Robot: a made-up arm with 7 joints. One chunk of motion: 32 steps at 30 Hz.
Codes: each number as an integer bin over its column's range. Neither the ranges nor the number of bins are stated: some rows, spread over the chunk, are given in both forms.
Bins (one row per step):
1: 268 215 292 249 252 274 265
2: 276 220 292 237 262 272 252
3: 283 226 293 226 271 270 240
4: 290 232 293 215 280 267 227
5: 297 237 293 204 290 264 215
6: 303 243 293 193 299 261 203
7: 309 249 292 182 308 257 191
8: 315 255 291 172 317 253 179
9: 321 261 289 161 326 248 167
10: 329 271 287 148 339 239 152
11: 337 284 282 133 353 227 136
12: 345 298 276 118 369 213 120
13: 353 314 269 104 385 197 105
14: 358 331 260 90 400 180 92
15: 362 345 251 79 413 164 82
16: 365 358 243 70 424 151 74
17: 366 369 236 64 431 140 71
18: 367 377 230 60 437 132 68
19: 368 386 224 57 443 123 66
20: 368 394 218 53 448 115 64
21: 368 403 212 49 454 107 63
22: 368 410 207 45 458 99 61
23: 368 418 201 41 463 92 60
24: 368 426 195 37 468 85 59
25: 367 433 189 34 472 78 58
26: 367 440 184 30 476 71 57
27: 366 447 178 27 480 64 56
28: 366 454 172 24 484 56 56
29: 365 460 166 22 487 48 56
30: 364 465 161 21 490 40 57
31: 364 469 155 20 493 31 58
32: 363 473 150 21 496 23 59
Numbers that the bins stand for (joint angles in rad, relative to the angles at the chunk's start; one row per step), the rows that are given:
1: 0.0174 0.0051 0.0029 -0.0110 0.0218 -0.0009 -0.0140
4: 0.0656 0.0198 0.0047 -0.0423 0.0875 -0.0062 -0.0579
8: 0.1204 0.0396 0.0010 -0.0818 0.1744 -0.0169 -0.1133
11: 0.1686 0.0645 -0.0157 -0.1177 0.2590 -0.0368 -0.1630
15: 0.2234 0.1171 -0.0734 -0.1673 0.3999 -0.0848 -0.2253
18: 0.2344 0.1446 -0.1124 -0.1848 0.4562 -0.1093 -0.2415
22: 0.2366 0.1730 -0.1552 -0.1986 0.5055 -0.1344 -0.2496
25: 0.2344 0.1928 -0.1886 -0.2087 0.5384 -0.1505 -0.2530
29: 0.2300 0.2161 -0.2314 -0.2198 0.5736 -0.1734 -0.2553
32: 0.2256 0.2273 -0.2611 -0.2207 0.5948 -0.1924 -0.2519
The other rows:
2: 0.0349 0.0094 0.0029 -0.0220 0.0453 -0.0024 -0.0290
3: 0.0503 0.0146 0.0047 -0.0321 0.0664 -0.0039 -0.0429
5: 0.0810 0.0241 0.0047 -0.0524 0.1110 -0.0085 -0.0718
6: 0.0941 0.0292 0.0047 -0.0625 0.1322 -0.0108 -0.0856
7: 0.1073 0.0344 0.0029 -0.0726 0.1533 -0.0139 -0.0995
9: 0.1336 0.0447 -0.0027 -0.0919 0.1956 -0.0207 -0.1272
10: 0.1511 0.0533 -0.0064 -0.1039 0.2261 -0.0276 -0.1445
12: 0.1862 0.0766 -0.0269 -0.1315 0.2965 -0.0474 -0.1814
13: 0.2037 0.0904 -0.0399 -0.1443 0.3341 -0.0596 -0.1988
14: 0.2147 0.1050 -0.0566 -0.1572 0.3693 -0.0726 -0.2138
16: 0.2300 0.1283 -0.0882 -0.1756 0.4257 -0.0948 -0.2346
17: 0.2322 0.1377 -0.1013 -0.1811 0.4421 -0.1032 -0.2380
19: 0.2366 0.1524 -0.1236 -0.1876 0.4703 -0.1161 -0.2438
20: 0.2366 0.1593 -0.1347 -0.1913 0.4821 -0.1222 -0.2461
21: 0.2366 0.1670 -0.1459 -0.1949 0.4961 -0.1283 -0.2473
23: 0.2366 0.1799 -0.1663 -0.2023 0.5173 -0.1398 -0.2507
24: 0.2366 0.1868 -0.1775 -0.2060 0.5290 -0.1451 -0.2519
26: 0.2344 0.1989 -0.1979 -0.2124 0.5478 -0.1558 -0.2542
27: 0.2322 0.2049 -0.2091 -0.2152 0.5572 -0.1612 -0.2553
28: 0.2322 0.2109 -0.2202 -0.2179 0.5666 -0.1673 -0.2553
30: 0.2278 0.2204 -0.2407 -0.2207 0.5807 -0.1795 -0.2542
31: 0.2278 0.2238 -0.2518 -0.2216 0.5877 -0.1863 -0.2530

